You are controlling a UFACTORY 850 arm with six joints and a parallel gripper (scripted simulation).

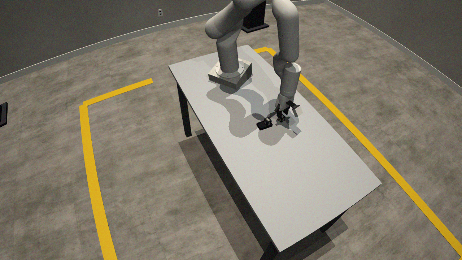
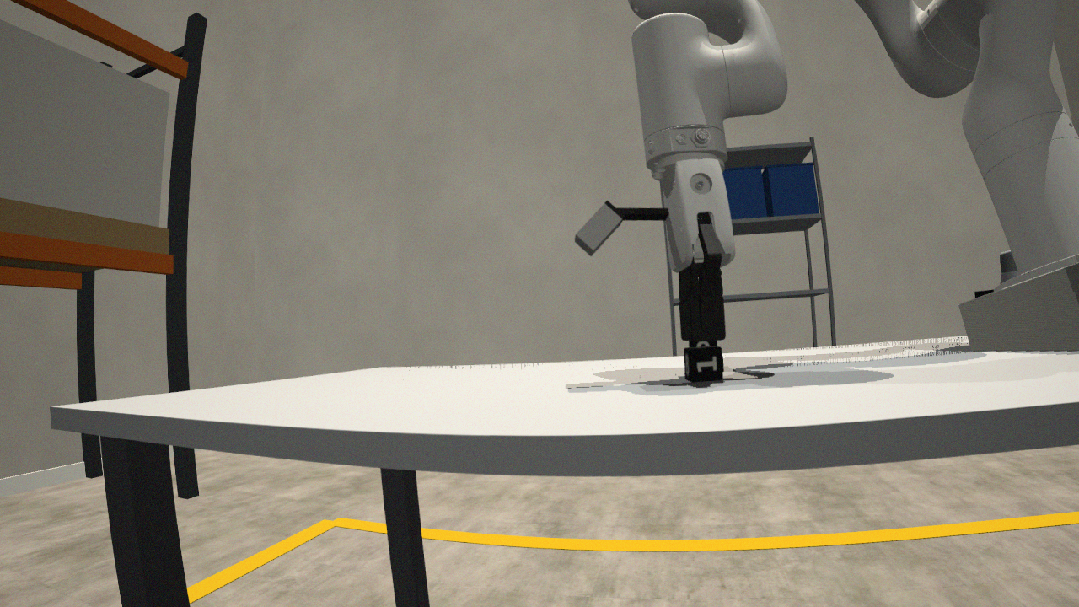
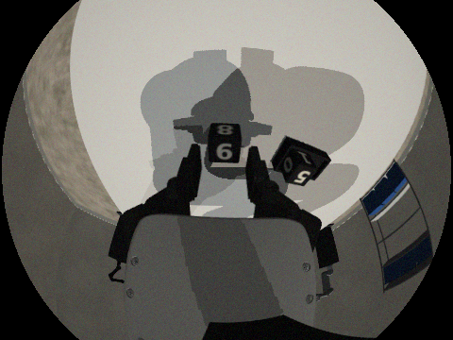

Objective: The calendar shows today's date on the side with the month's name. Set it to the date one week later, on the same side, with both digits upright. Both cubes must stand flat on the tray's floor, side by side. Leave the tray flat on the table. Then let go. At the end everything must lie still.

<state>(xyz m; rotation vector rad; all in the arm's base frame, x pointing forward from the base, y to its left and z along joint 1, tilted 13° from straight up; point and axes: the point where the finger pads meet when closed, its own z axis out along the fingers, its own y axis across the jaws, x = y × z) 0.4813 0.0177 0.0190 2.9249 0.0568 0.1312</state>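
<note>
The black cube lies 4 cm below my hand. Round my hand: black tray (2 cm behind, 11 cm to the right, 5 cm below).
</note>
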